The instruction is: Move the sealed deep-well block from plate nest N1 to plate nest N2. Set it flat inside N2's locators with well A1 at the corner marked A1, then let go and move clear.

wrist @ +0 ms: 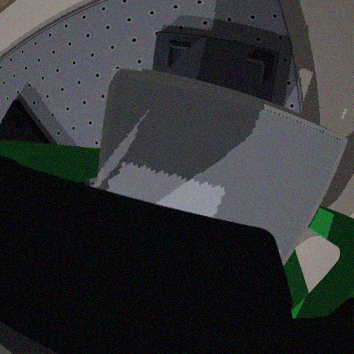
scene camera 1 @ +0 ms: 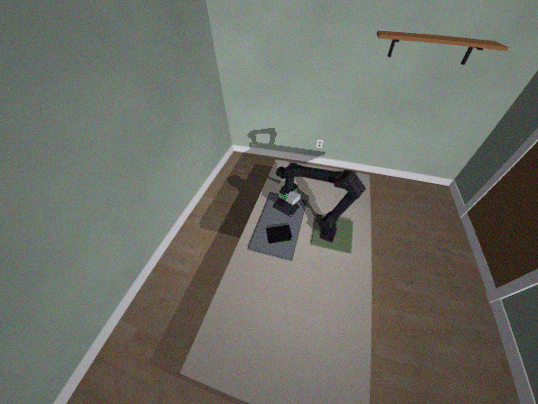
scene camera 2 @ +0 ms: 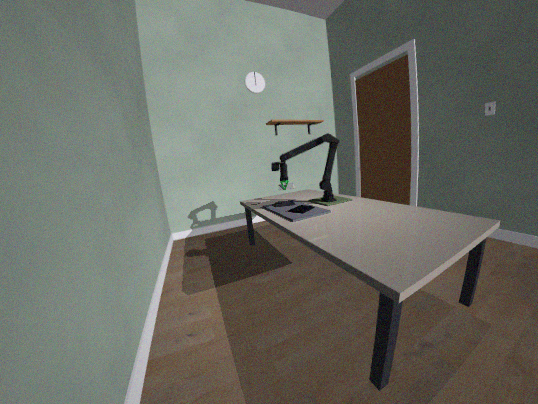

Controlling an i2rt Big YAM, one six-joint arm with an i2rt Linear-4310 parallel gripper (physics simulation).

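Places are measured from the arm's base along level axes (x ahead, y left, z up), in millimetres.
Where they show: gripper, fingertip midpoint: (wrist: 202, 181) (scene camera 1: 288, 196) (scene camera 2: 284, 189); arm's base, link origin: (scene camera 1: 328, 233) (scene camera 2: 328, 200).
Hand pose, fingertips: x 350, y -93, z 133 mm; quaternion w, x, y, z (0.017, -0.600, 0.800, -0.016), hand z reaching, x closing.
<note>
Things, the pixels of their top centre, and the offset from my fingertips. Level surfaces: height alone.
- pale grey sealed block, top centre: (wrist: 191, 258) (scene camera 1: 289, 193) (scene camera 2: 285, 184) dz +40, dx -14, dy +4 mm
- dark far nest N1, top centre: (wrist: 207, 118) (scene camera 1: 286, 205) (scene camera 2: 284, 202) dz -114, dx +11, dy -5 mm
- black nearer nest N2, top centre: (wrist: 23, 172) (scene camera 1: 279, 232) (scene camera 2: 301, 207) dz -114, dx -42, dy +242 mm
- grey-blue perforated board, top centre: (wrist: 75, 137) (scene camera 1: 279, 222) (scene camera 2: 292, 207) dz -131, dx -5, dy +150 mm
- long pale table, surface height: dz -145 mm
The pale grey sealed block (scene camera 1: 292, 199) (scene camera 2: 291, 185) (wrist: 235, 150) hangs in the air, roughly level, with a smooth top. My gripper (scene camera 1: 287, 195) (scene camera 2: 284, 185) is shut on it with green fingers, which show at both sides of the block in the wrist view; its dark body hides the block's near part. The dark far nest N1 (scene camera 1: 286, 207) (scene camera 2: 283, 203) (wrist: 225, 60) is below the block and apart from it. The black nearer nest N2 (scene camera 1: 278, 233) (scene camera 2: 302, 209) (wrist: 22, 122) holds nothing that I can see. The A1 marks cannot be read.
Both nests stand on a grey-blue perforated board (scene camera 1: 260, 240) (scene camera 2: 320, 212) (wrist: 115, 50) on the long pale table (scene camera 1: 300, 310) (scene camera 2: 360, 240). The arm's base stands on a green mat (scene camera 1: 345, 240) (scene camera 2: 342, 201) beside the board. A wall lies behind the table's far end.
</note>
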